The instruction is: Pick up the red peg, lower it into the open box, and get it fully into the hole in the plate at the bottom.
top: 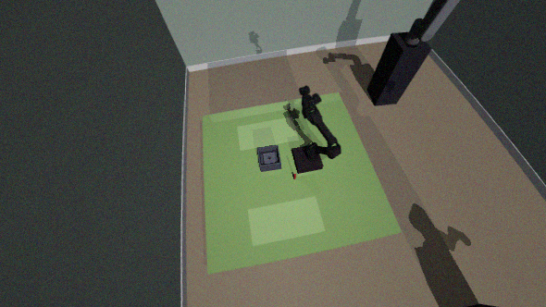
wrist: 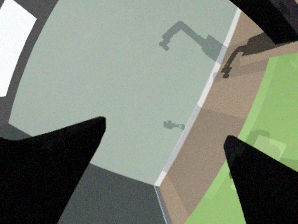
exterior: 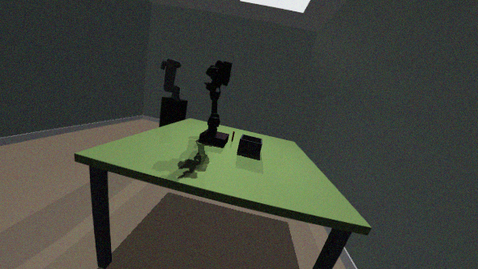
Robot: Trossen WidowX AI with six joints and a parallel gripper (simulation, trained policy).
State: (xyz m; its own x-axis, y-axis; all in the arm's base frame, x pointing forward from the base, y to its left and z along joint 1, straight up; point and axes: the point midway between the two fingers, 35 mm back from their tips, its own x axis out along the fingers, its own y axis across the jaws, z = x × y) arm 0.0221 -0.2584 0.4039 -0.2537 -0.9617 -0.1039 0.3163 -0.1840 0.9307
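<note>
My gripper tip is now 43 cm to the right of the red peg, 42 cm above it and 14 cm short of it. Also, from my gripper tip: dark box: 43 cm below, 31 cm ahead, 26 cm to the left; grey plate: 41 cm below, 31 cm ahead, 26 cm to the left.
</note>
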